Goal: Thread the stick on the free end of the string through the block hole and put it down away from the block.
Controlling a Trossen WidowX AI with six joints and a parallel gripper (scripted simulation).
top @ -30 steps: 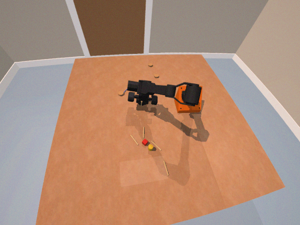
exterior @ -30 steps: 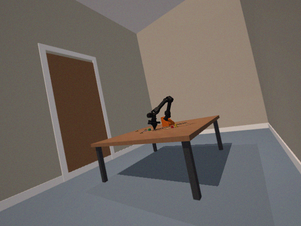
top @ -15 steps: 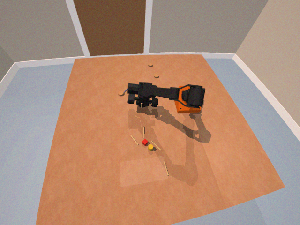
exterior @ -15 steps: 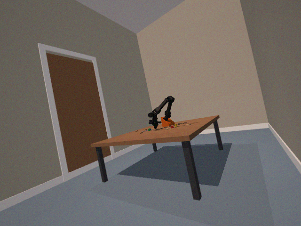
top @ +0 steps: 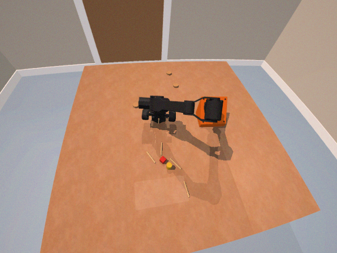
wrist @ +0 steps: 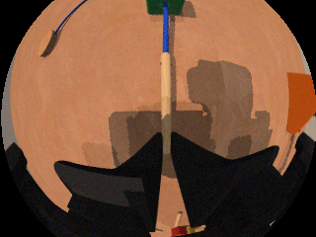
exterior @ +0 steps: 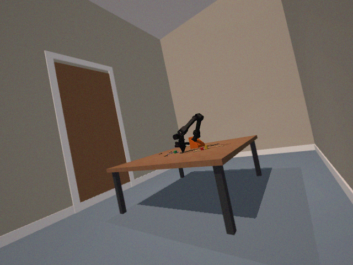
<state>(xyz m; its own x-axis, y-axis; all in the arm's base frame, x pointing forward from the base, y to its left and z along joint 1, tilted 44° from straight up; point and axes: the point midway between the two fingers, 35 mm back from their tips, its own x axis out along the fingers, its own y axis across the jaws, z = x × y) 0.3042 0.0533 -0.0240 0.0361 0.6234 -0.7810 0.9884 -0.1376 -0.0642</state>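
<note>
Now: gripper tip 40 mm to the left of the thin wooden stick, 10 mm below it and 10 mm past it. Also, from my gripper tip: round wooden button (150 mm to the right, 140 mm ahead, 10 mm above); then green block (130 mm to the right, 20 mm behind, 10 mm above); then red cube (240 mm to the left, 10 mm above).
</note>
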